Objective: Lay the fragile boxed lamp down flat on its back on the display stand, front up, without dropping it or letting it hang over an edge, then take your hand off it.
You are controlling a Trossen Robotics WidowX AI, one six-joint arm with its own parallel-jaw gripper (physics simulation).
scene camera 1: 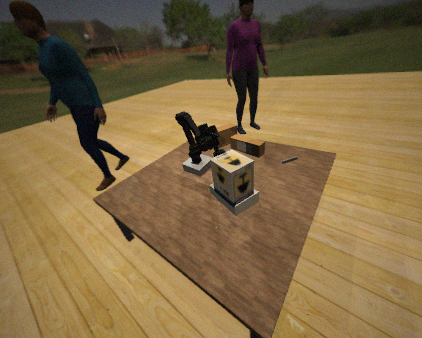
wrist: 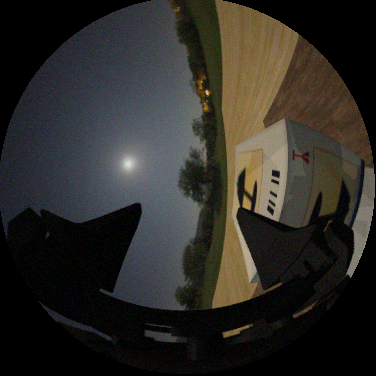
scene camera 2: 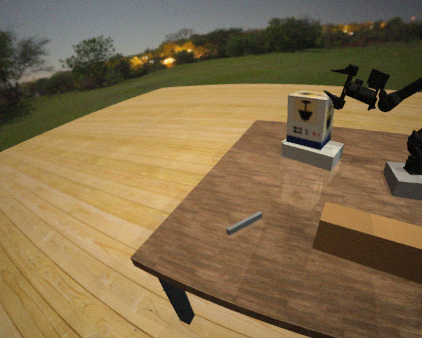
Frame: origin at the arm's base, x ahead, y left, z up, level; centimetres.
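Seen in the pictures: gripper, fingertip midpoint: (scene camera 1: 222, 144) (wrist: 190, 210) (scene camera 2: 327, 80); arm's base at its link origin: (scene camera 1: 196, 161) (scene camera 2: 414, 171).
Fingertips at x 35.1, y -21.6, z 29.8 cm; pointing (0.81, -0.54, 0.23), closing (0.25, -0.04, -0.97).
Offsets run from my fingertips to a thing's top centre. Level surfaces: height alone.
The boxed lamp (scene camera 1: 232, 176) (scene camera 2: 309, 120) (wrist: 299, 170), a white box with lamp pictures on yellow panels, stands upright on the display stand, its dark blue band at the bottom. The pale grey display stand (scene camera 1: 248, 202) (scene camera 2: 311, 155) lies on the table, and part of its top shows bare beside the box in scene camera 2. My gripper (scene camera 2: 329, 81) (wrist: 190, 210) is open and empty, one finger above the other. It is beside the top of the box on the arm's side, with the lower finger close to the upper edge. Whether that finger touches the box is unclear.
The arm's grey base (scene camera 1: 195, 166) (scene camera 2: 400, 183) is on the brown table {dz -36.3 cm} (scene camera 1: 200, 220) (scene camera 2: 210, 260). A brown block {dx -6.9, dy +58.6, dz -25.4 cm} (scene camera 1: 255, 146) (scene camera 2: 367, 245) and another brown block {dx -32.8, dy +67.7, dz -20.4 cm} (scene camera 1: 228, 134) lie near it. A small grey bar {dx +29.0, dy +51.4, dz -34.2 cm} (scene camera 1: 290, 160) (scene camera 2: 244, 223) lies apart. Two people stand beyond the table.
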